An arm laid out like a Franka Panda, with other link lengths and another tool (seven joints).
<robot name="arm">
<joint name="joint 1" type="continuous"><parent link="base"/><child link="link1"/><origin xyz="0 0 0.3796"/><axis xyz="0 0 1"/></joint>
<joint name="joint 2" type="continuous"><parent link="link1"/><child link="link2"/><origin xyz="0 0 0" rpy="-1.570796 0 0"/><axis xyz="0 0 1"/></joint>
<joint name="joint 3" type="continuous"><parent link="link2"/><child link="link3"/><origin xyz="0 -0.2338 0" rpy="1.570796 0 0"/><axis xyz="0 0 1"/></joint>
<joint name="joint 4" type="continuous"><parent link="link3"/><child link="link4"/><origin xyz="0.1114 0 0" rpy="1.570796 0 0"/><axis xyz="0 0 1"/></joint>
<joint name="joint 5" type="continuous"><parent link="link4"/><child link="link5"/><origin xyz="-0.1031 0.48 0" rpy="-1.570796 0 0"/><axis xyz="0 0 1"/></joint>
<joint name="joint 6" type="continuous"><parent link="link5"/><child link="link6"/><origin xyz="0 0 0" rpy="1.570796 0 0"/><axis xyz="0 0 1"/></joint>
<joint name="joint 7" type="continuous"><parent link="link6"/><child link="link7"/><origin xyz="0.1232 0 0" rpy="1.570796 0 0"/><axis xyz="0 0 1"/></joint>
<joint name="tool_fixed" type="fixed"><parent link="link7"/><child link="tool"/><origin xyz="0.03 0.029 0.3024" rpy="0 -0.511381 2.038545"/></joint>
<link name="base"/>
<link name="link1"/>
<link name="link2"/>
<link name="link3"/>
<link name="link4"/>
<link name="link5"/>
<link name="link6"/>
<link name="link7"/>
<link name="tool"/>
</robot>
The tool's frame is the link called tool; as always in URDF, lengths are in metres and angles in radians. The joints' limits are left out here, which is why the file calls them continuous.
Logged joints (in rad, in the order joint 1, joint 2, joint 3, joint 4, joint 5, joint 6, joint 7), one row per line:
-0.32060 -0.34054 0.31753 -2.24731 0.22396 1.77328 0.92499
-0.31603 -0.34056 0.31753 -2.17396 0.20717 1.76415 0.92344
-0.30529 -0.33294 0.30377 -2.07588 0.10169 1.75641 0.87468
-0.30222 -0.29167 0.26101 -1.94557 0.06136 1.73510 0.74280
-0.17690 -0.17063 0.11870 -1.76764 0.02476 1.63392 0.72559
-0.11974 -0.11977 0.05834 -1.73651 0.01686 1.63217 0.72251
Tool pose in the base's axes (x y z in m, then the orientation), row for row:
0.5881 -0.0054 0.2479 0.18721 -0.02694 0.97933 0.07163
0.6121 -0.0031 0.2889 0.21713 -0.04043 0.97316 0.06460
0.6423 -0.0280 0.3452 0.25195 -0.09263 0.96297 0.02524
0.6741 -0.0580 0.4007 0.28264 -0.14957 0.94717 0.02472
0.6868 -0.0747 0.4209 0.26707 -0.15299 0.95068 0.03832
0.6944 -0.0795 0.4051 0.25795 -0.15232 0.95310 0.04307
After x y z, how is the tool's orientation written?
As a quaternion, w x y z.
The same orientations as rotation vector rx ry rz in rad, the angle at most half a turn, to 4 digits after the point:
-0.0758 2.7565 0.2016
-0.1120 2.6956 0.1789
-0.2519 2.6192 0.0687
-0.4005 2.5362 0.0662
-0.4129 2.5658 0.1034
-0.4130 2.5844 0.1168

